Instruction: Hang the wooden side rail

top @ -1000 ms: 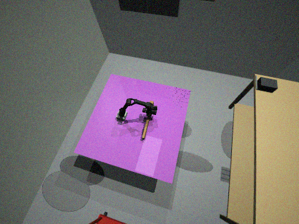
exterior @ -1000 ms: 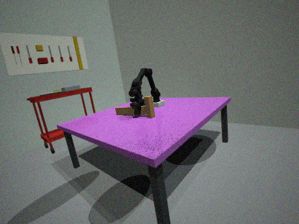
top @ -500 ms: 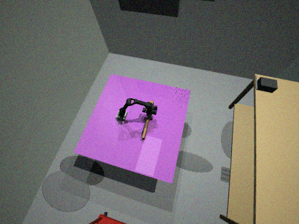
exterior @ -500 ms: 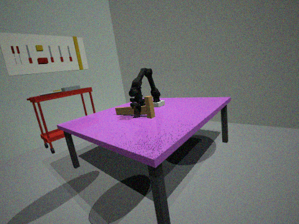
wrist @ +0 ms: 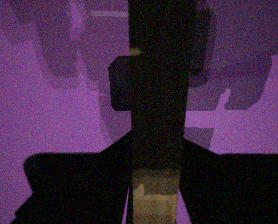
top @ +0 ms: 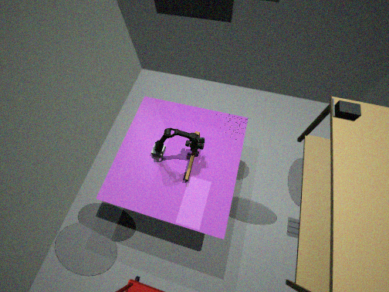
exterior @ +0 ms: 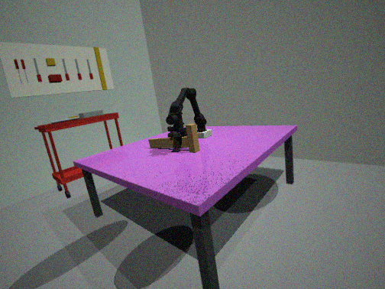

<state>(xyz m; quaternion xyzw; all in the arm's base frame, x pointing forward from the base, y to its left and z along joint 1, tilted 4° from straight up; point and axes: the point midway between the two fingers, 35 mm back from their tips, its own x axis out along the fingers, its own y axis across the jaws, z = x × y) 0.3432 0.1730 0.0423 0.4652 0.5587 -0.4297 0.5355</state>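
My gripper tip is now 10 cm to the right of the wooden headboard post, 4 cm below it and 2 cm past it.
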